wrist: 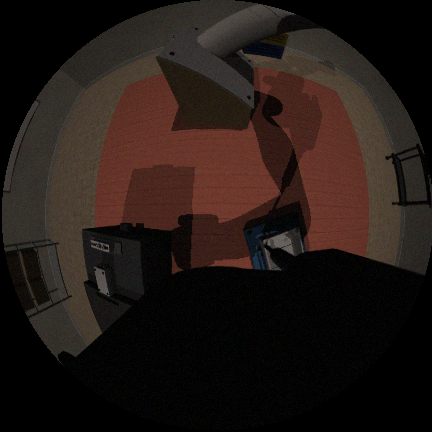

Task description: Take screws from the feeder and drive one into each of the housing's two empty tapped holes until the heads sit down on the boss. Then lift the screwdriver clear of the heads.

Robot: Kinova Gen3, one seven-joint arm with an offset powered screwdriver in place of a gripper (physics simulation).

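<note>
The housing (286, 242), a light grey block, sits in a blue fixture (254, 244) at the lower right of the middle in the wrist view. The dark screwdriver (268, 247) reaches in from the lower right, and its thin tip is over the left part of the housing's top. I cannot tell whether the tip touches the housing or whether it carries a screw. The tapped holes and any screw heads are too small and dark to make out. The screw feeder (112, 257), a dark box with a white label and a small light plate on its front, stands at the lower left.
The robot's grey base stand (210, 75) and pale arm link (240, 31) are at the top. A black frame (400, 180) stands at the far right and a shelf rack (64, 272) at the far left. The tool's black body covers the bottom. Shadows lie over the red surface (230, 155).
</note>
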